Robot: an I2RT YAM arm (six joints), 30 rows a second.
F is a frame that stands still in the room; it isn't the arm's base.
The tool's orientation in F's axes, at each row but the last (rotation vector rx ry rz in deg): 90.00 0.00 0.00; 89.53 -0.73 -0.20; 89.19 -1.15 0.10; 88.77 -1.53 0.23; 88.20 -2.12 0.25; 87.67 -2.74 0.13; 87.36 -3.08 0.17; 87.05 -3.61 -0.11; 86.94 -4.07 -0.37; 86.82 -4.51 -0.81; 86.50 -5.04 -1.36
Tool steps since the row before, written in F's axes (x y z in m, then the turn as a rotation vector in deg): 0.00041 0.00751 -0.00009 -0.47 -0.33 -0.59; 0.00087 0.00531 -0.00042 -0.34 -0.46 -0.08; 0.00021 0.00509 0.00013 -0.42 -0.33 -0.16; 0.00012 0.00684 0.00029 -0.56 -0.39 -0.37; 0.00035 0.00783 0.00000 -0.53 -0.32 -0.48; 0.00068 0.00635 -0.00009 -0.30 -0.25 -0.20; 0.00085 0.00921 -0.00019 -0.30 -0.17 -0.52; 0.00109 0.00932 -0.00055 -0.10 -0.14 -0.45; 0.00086 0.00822 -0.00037 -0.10 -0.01 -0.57; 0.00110 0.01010 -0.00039 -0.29 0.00 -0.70; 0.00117 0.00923 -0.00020 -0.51 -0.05 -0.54
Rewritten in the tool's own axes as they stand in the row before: 0.00041 -0.00009 -0.00751 -0.47 -0.59 0.33; 0.00081 -0.00038 -0.00532 -0.34 -0.08 0.46; 0.00015 0.00020 -0.00509 -0.42 -0.16 0.33; 0.00003 0.00043 -0.00683 -0.56 -0.37 0.39; 0.00019 0.00024 -0.00783 -0.54 -0.48 0.32; 0.00050 0.00015 -0.00637 -0.30 -0.20 0.25; 0.00055 0.00021 -0.00923 -0.31 -0.52 0.16; 0.00069 -0.00011 -0.00937 -0.11 -0.45 0.12; 0.00044 0.00004 -0.00826 -0.12 -0.57 -0.01; 0.00049 0.00013 -0.01015 -0.32 -0.69 -0.02; 0.00051 0.00032 -0.00929 -0.53 -0.52 0.06
